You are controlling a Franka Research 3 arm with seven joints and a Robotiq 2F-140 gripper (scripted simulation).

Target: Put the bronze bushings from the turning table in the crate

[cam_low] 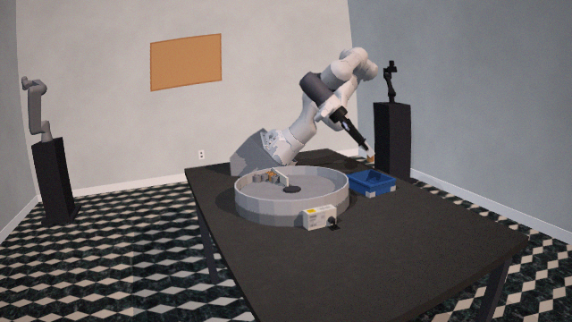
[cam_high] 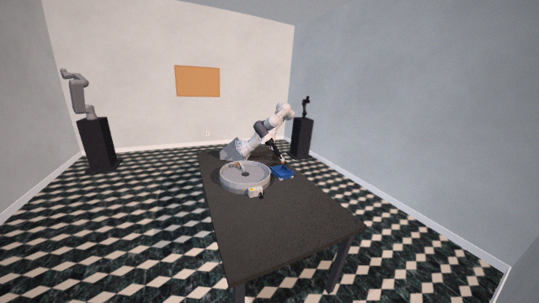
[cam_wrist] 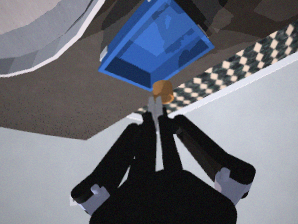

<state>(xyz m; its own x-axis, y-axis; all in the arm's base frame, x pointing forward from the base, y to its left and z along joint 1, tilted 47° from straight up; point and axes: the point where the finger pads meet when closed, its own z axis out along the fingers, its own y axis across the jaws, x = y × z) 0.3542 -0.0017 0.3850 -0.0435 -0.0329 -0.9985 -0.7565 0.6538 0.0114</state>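
My gripper is now 15 cm above the blue crate, 2 cm to the right of it and 1 cm past it. From my hand the other things lie so: round grey turning table (33 cm to the right, 12 cm below, 1 cm behind).
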